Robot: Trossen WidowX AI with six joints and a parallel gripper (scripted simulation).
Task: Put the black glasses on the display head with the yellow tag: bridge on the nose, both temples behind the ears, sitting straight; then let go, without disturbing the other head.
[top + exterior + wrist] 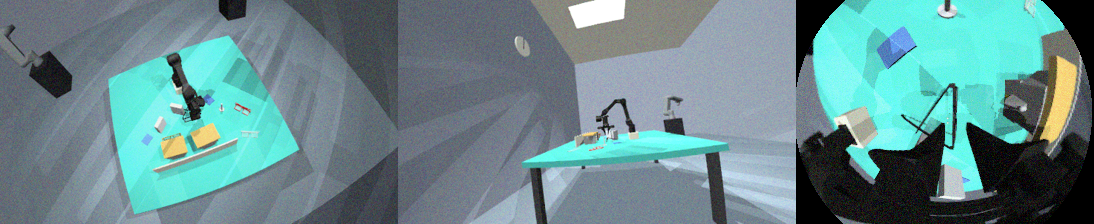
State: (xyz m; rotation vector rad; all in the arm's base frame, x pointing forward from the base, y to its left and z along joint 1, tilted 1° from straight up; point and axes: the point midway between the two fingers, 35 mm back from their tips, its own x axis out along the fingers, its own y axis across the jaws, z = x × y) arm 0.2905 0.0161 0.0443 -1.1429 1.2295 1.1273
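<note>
The black glasses lies 40 mm behind my gripper tip, 30 mm to the right of it and 60 mm below it. From my gripper tip the other things lie so: long bar (300 mm ahead, 100 mm to the right, 20 mm below); then white peg (20 mm ahead, 210 mm to the left, 50 mm below).
</note>
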